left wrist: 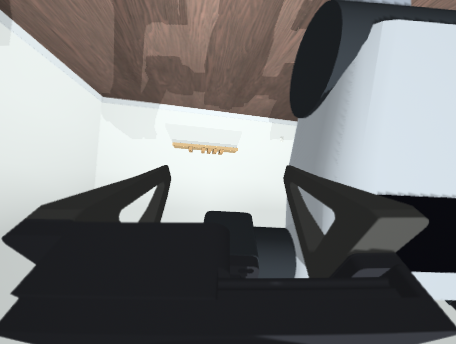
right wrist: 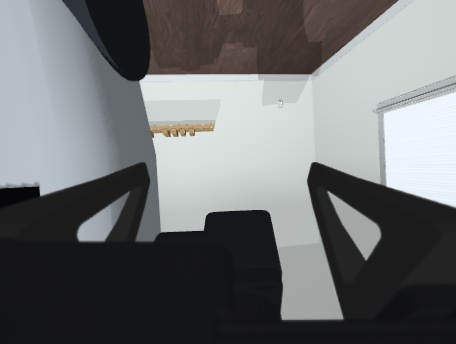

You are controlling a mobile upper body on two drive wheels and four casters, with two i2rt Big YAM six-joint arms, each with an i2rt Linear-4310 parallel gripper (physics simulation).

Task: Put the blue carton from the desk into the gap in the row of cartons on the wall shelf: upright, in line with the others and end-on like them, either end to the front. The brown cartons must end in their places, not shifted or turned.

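The wall shelf (left wrist: 180,145) (right wrist: 206,127) is small and far off on the far wall, and both views show it upside down. Several small brown cartons (left wrist: 215,151) (right wrist: 183,132) stand on it in a row. A gap separates one carton (left wrist: 190,149) (right wrist: 152,134) at the left from the group to its right. The blue carton and the desk do not show in either view. My left gripper (left wrist: 227,171) is open and empty, far from the shelf. My right gripper (right wrist: 228,171) is open and empty, also far from the shelf.
The robot's pale body (left wrist: 415,110) (right wrist: 65,120) fills the right of the left wrist view and the left of the right wrist view, with a dark rounded part (left wrist: 317,60) (right wrist: 122,37). Brown wooden floor (left wrist: 175,45) (right wrist: 200,35) shows at the top. A window (right wrist: 420,150) is at the right.
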